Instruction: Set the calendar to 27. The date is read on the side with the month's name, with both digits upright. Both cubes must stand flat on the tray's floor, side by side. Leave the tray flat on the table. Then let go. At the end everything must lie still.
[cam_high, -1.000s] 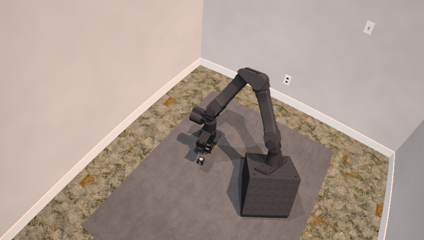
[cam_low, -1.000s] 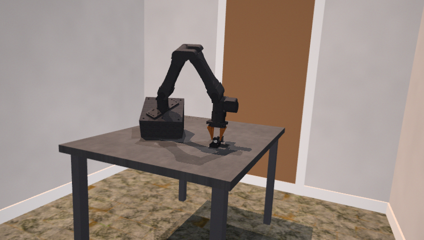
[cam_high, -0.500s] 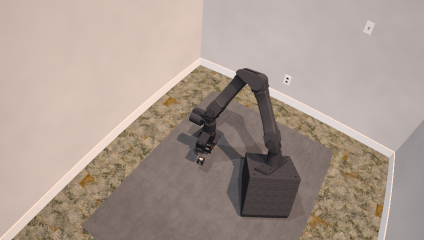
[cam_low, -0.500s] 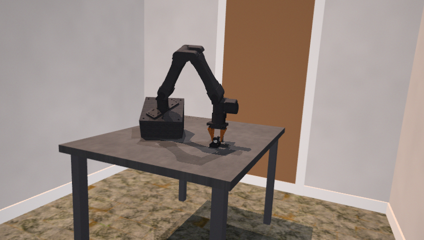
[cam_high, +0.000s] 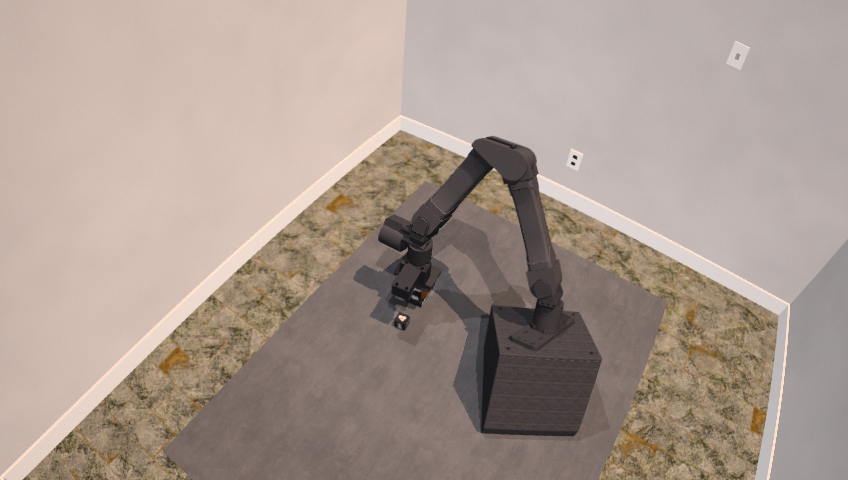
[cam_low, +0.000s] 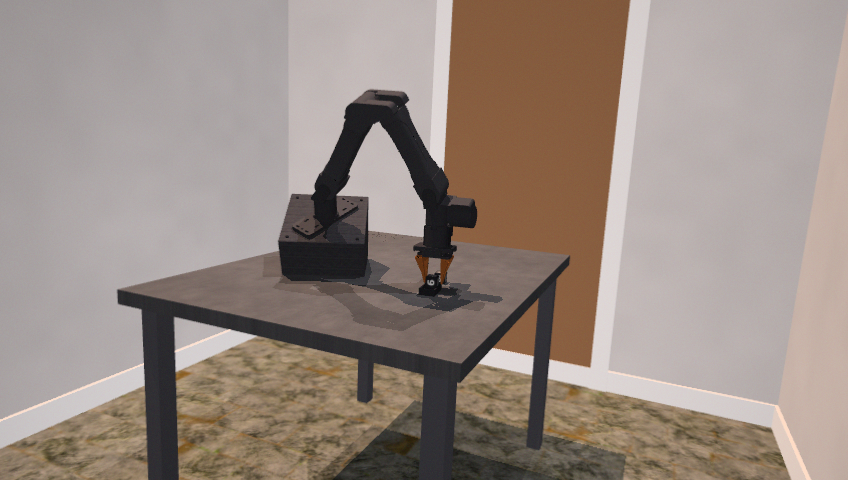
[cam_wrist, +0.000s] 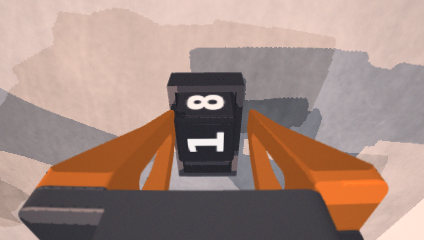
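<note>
Now: the black digit cube right at my hand. The rest, counted from my hand: black tray: 20 mm to the right, 20 mm below; black cube: 90 mm to the left, 30 mm behind, 10 mm below.
</note>
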